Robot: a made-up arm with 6 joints.
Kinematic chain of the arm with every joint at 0, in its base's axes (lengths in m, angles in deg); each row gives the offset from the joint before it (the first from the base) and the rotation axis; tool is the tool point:
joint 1: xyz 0 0 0.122 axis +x
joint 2: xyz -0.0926 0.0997 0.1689 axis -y
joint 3: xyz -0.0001 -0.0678 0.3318 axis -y
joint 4: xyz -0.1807 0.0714 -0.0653 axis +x
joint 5: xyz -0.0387 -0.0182 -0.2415 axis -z
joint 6: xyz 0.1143 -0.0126 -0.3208 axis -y
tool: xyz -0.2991 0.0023 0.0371
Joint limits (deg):
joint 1: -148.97..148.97
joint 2: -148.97..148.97
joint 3: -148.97..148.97
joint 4: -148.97..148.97
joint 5: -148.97..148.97
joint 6: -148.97..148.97
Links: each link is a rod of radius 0.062 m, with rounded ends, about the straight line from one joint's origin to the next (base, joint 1, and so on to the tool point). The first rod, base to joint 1, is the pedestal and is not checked.
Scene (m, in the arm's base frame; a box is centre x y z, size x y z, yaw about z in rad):
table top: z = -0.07
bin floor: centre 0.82 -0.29 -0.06 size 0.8 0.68 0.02 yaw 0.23
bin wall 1: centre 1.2 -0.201 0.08 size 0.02 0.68 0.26 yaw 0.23
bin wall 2: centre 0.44 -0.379 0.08 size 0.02 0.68 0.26 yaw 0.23
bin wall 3: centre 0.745 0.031 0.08 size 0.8 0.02 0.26 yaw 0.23
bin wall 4: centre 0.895 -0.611 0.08 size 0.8 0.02 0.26 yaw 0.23
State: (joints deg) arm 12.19 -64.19 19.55 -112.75 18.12 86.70
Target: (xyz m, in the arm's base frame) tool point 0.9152 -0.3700 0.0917
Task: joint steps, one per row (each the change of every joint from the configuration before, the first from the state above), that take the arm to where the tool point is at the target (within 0.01 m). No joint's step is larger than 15 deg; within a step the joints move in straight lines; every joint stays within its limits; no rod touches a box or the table.
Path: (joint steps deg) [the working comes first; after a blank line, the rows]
Joints at the target: 21.85 -97.31 -3.30 -143.38 20.62 98.71
Straight joint move there: clear.

1: 3.22 -11.04 -7.62 -10.21 0.83 4.00
2: 3.22 -11.04 -7.61 -10.21 0.84 4.01
3: 3.22 -11.04 -7.62 -10.21 0.83 4.00

